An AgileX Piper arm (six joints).
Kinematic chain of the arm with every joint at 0, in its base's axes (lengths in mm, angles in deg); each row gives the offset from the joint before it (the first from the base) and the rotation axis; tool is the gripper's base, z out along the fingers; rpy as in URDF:
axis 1: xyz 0 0 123 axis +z
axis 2: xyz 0 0 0 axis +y
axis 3: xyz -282.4 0 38.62 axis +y
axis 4: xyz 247.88 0 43.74 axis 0.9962 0 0.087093
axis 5: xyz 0 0 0 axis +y
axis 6: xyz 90.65 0 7.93 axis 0.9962 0 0.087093
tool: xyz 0 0 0 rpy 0 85 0
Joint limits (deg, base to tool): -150..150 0..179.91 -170..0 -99.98..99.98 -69.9..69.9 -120..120
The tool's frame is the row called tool.
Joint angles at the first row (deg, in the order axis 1, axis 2, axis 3, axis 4, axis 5, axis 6):
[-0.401 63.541 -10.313 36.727 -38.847 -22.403]
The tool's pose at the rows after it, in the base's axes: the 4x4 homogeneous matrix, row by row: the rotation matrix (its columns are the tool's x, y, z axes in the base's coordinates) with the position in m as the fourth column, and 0 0 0 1 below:
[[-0.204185 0.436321 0.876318 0.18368], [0.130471 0.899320 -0.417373 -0.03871], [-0.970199 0.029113 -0.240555 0.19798], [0 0 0 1]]
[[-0.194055 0.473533 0.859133 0.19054], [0.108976 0.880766 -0.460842 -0.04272], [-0.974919 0.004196 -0.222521 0.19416], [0 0 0 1]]
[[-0.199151 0.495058 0.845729 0.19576], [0.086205 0.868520 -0.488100 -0.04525], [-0.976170 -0.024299 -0.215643 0.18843], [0 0 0 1]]
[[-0.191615 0.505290 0.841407 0.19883], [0.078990 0.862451 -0.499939 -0.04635], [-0.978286 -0.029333 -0.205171 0.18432], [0 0 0 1]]
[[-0.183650 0.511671 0.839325 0.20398], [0.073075 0.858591 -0.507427 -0.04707], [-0.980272 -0.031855 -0.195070 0.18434], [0 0 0 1]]
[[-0.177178 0.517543 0.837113 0.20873], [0.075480 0.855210 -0.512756 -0.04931], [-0.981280 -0.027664 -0.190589 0.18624], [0 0 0 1]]
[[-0.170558 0.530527 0.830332 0.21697], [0.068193 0.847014 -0.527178 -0.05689], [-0.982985 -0.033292 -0.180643 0.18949], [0 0 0 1]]
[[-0.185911 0.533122 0.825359 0.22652], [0.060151 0.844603 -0.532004 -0.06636], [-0.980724 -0.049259 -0.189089 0.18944], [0 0 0 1]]
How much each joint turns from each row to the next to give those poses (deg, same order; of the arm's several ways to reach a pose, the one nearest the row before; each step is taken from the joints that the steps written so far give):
[-0.001 3.725 -1.776 1.544 -2.751 0.003]
[0.002 3.897 -0.630 0.805 -4.585 -0.002]
[-0.002 3.551 -0.287 0.113 -3.550 0.172]
[0.001 2.406 0.000 -0.629 -2.693 1.432]
[-0.001 1.487 -0.917 0.000 -1.144 0.227]
[-0.743 0.633 -1.145 -0.343 0.284 0.116]
[-2.463 1.260 -2.064 -1.660 0.575 -0.002]
[-3.152 2.007 -2.234 -2.981 1.487 0.289]

